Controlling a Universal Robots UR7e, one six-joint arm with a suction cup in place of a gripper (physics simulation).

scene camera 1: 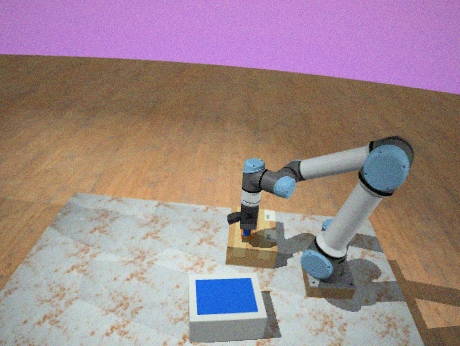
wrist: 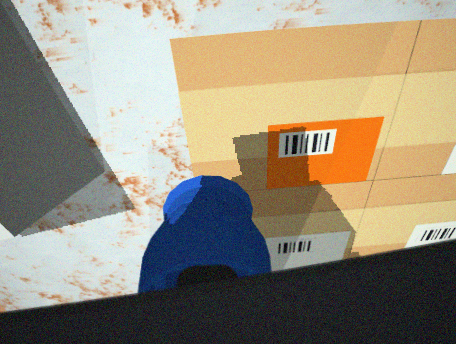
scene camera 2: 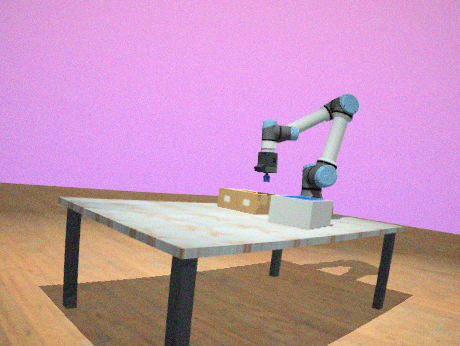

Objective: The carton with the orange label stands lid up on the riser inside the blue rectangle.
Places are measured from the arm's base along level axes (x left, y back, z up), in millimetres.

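Pixels of known places: hand at its tool point: (scene camera 1: 246,233) (wrist: 208,215) (scene camera 2: 266,181).
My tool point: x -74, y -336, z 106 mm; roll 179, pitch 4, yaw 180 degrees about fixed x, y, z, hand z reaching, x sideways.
Note:
Behind a point stands the place of what it marks.
The carton with the orange label (scene camera 1: 236,241) @[y -372, x -93, z 42 mm] (wrist: 225,115) @[y -365, x -85, z 42 mm] stands in a block of cartons, its label facing up; its seams touch the neighbouring cartons. My suction gripper (scene camera 1: 247,233) (scene camera 2: 266,178) (wrist: 207,200) is open, with its blue cup pointing down and nothing on it. The cup hangs above the cartons, with a gap below it in the second scene view. The arm's shadow falls across part of the label. The light grey riser (scene camera 1: 227,330) @[y -392, x 307, z 1 mm] (scene camera 2: 294,212) @[y -526, x 248, z -1 mm] (wrist: 45,140) @[y -356, x 99, z -14 mm] stands nearer the first scene camera. The blue rectangle (scene camera 1: 226,296) @[y -403, x 212, z 59 mm] (scene camera 2: 305,198) @[y -423, x 229, z 59 mm] is on its top, with no carton on it.
Neighbouring cartons with white labels (scene camera 1: 270,216) (wrist: 310,245) stand close against the orange-labelled one. The arm's base (scene camera 1: 330,285) @[y -1, x 86, z 6 mm] stands to the right of the cartons on the marbled table (scene camera 1: 125,250) @[y -847, x -87, z -61 mm] (scene camera 2: 165,220) @[y -1048, x 59, z -61 mm]. The riser stands a short way in front of the cartons.

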